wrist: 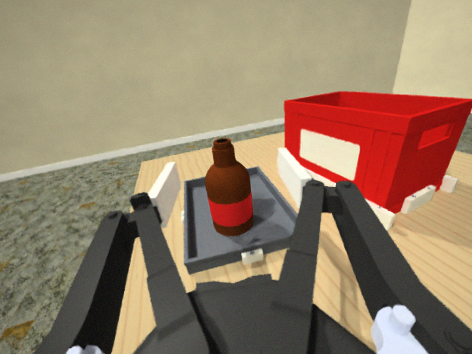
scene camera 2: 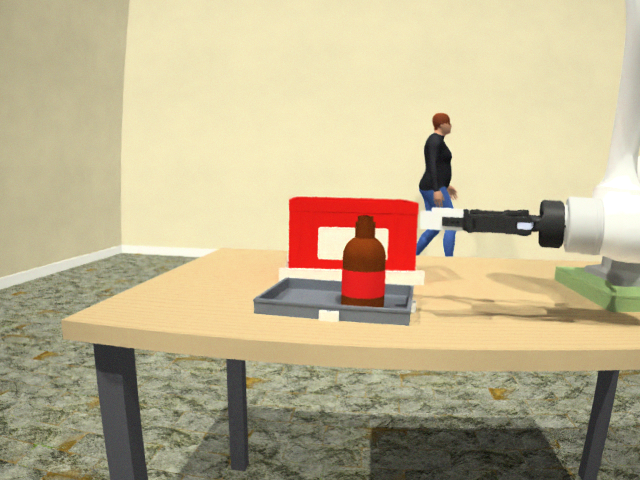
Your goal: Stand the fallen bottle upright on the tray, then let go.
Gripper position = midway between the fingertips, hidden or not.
Observation:
I see my gripper (scene camera 2: pixel 426 217) and a brown bottle (scene camera 2: pixel 364 257).
The brown bottle shows as well in the wrist view (wrist: pixel 227 181). My gripper shows as well in the wrist view (wrist: pixel 228 167).

